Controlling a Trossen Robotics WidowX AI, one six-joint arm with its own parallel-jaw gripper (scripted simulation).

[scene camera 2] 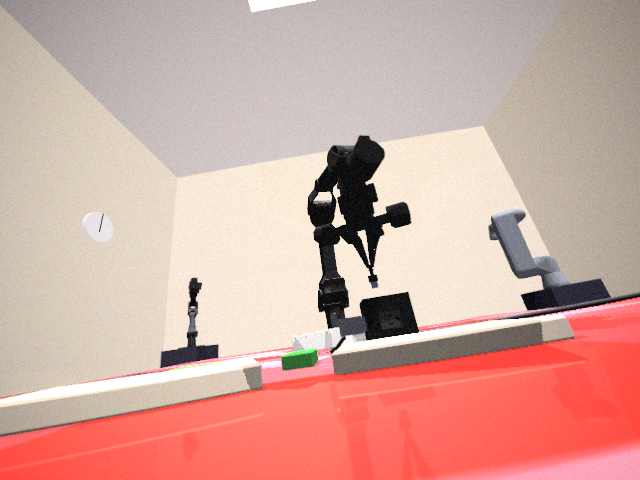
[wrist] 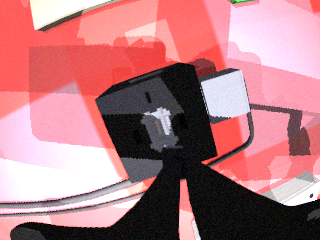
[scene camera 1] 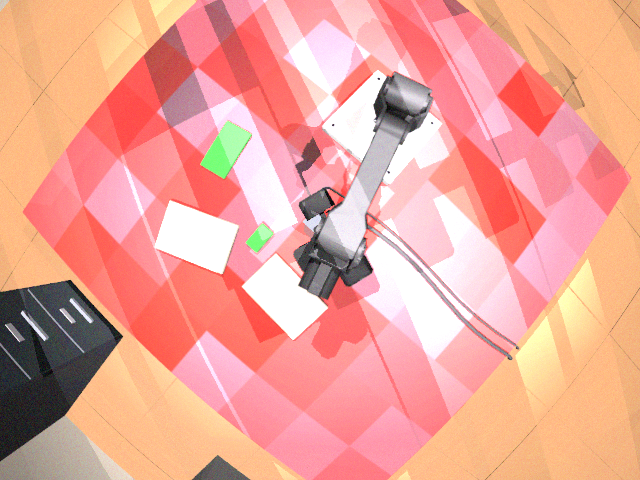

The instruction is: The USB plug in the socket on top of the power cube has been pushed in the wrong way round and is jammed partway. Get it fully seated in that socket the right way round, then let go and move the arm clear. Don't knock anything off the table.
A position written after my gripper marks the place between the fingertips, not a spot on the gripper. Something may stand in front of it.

Observation:
My gripper [scene camera 2: 370, 267] carries a USB plug.
My gripper is seen too in the wrist view [wrist: 180, 167] and in scene camera 1 [scene camera 1: 334, 237].

